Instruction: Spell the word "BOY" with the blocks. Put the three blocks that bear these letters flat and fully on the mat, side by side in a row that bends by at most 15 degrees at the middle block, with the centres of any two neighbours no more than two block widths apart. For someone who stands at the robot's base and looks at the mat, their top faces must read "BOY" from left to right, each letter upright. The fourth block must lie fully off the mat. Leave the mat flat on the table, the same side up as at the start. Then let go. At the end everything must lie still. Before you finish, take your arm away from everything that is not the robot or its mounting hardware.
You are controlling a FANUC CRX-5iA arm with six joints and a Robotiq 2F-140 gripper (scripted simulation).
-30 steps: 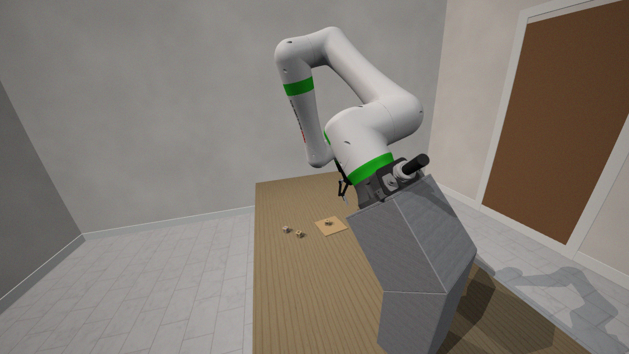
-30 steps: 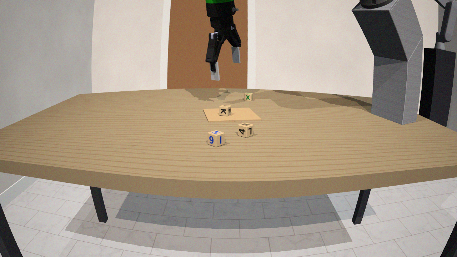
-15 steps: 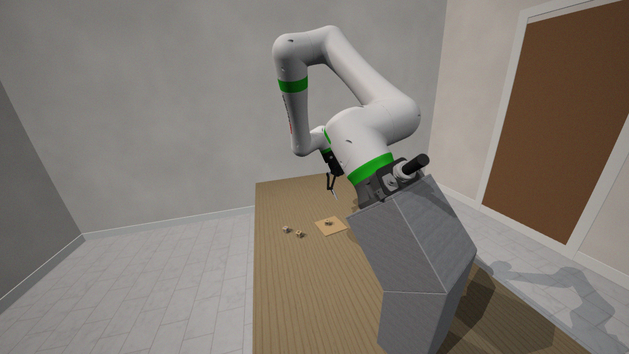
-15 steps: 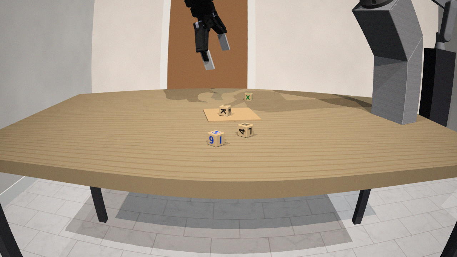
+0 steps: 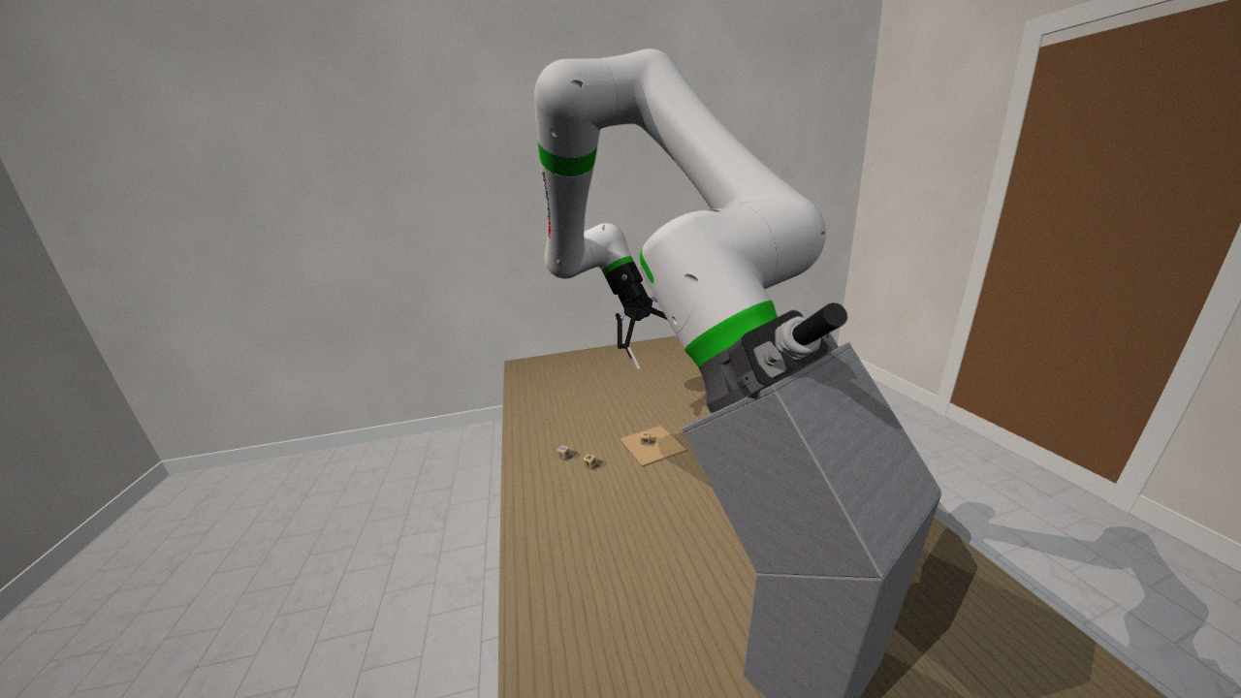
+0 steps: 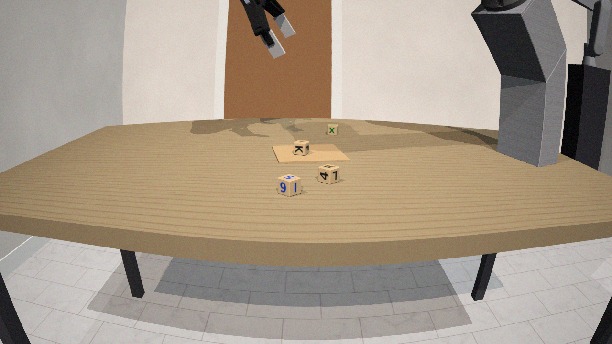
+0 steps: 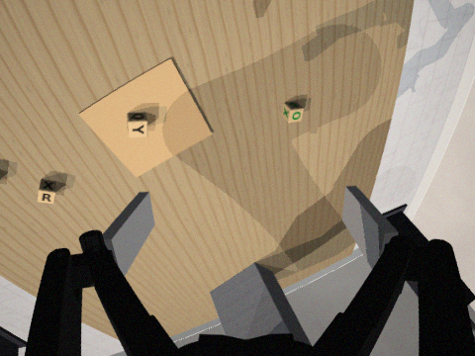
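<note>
The block is 29 cm to the left of my hand, 24 cm below it and 8 cm behind it. The rest, counted from my hand: tan mat (25 cm below, 7 cm behind, 4 cm to the left).
</note>
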